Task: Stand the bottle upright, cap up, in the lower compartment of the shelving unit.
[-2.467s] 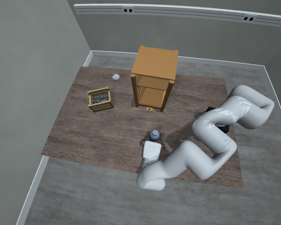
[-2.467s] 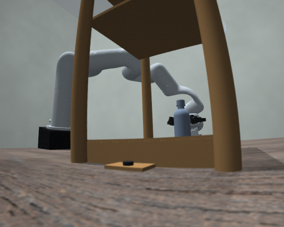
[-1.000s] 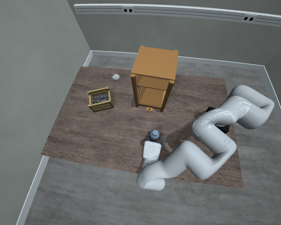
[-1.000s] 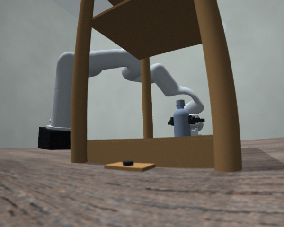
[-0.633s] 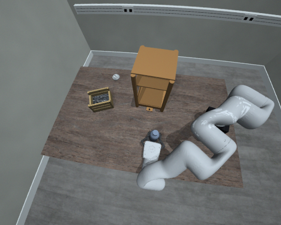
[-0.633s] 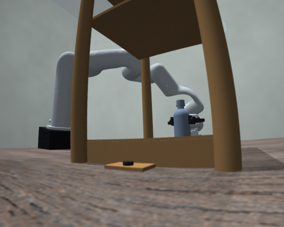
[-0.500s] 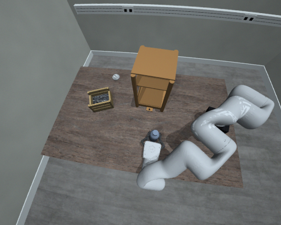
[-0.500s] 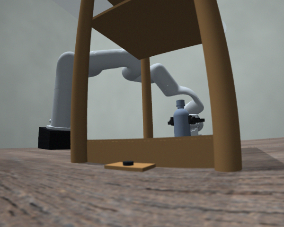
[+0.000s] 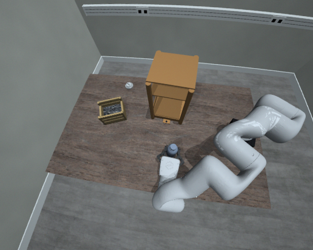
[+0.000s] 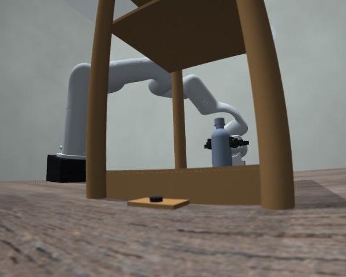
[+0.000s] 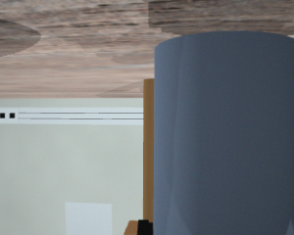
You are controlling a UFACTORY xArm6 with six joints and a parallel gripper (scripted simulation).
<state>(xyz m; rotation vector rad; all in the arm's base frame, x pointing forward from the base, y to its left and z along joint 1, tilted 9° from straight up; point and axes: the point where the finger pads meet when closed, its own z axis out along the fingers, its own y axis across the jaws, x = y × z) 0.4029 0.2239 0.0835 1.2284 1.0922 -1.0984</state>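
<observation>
The shelving unit is 80 mm ahead of my hand, 330 mm to the right of it and 70 mm above it. Round my hand: white ball (450 mm ahead, 450 mm to the right, 90 mm below); bottle (10 mm above).
</observation>
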